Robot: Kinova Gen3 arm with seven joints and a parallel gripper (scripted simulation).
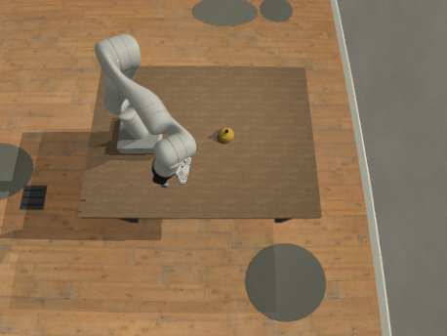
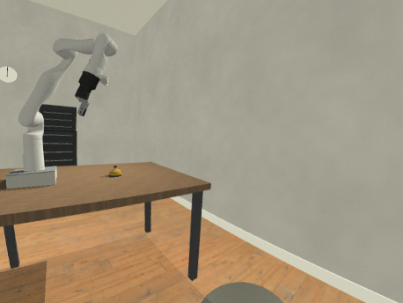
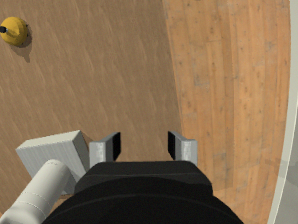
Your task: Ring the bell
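Now: the yellow bell 170 mm ahead of my hand, 380 mm to the left of it and 350 mm below it.
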